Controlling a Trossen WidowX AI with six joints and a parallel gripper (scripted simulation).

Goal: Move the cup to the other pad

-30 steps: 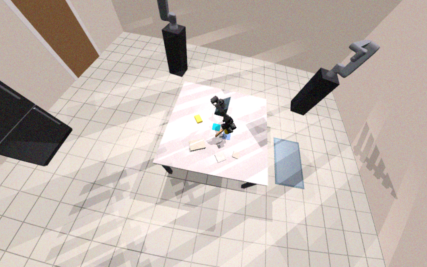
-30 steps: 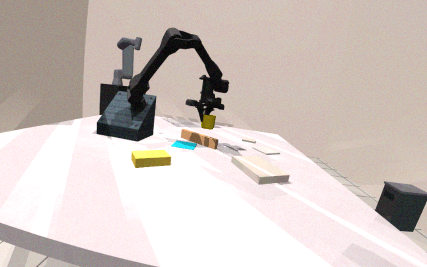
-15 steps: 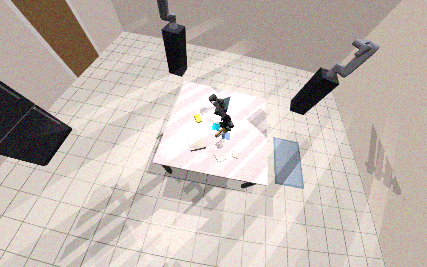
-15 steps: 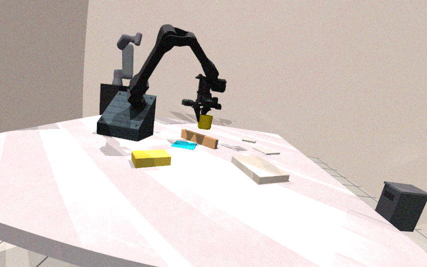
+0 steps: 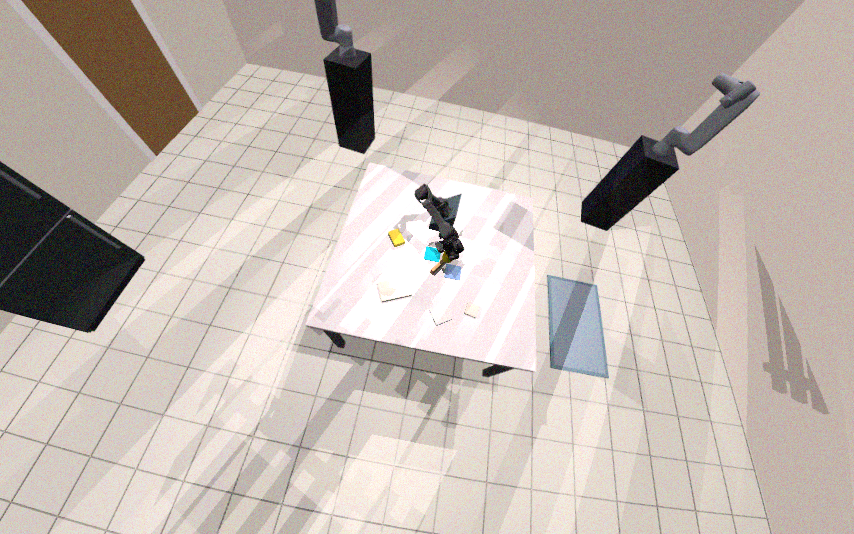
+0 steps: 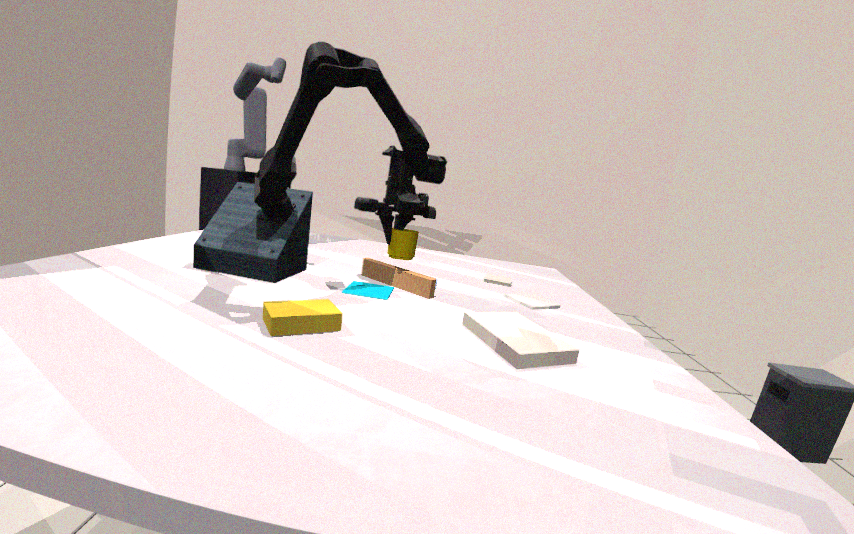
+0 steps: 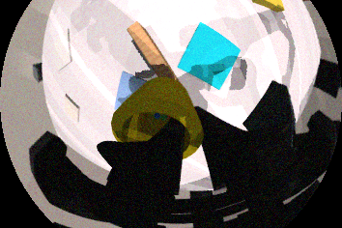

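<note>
The cyan pad lies 1 cm behind my gripper tip, 8 cm to the right of it and 11 cm below it. Also, from my gripper tip: light blue pad: 6 cm ahead, 8 cm to the left, 11 cm below; then wooden block: 2 cm ahead, 9 cm below; then yellow cup: 2 cm ahead, 2 cm to the left.
</note>
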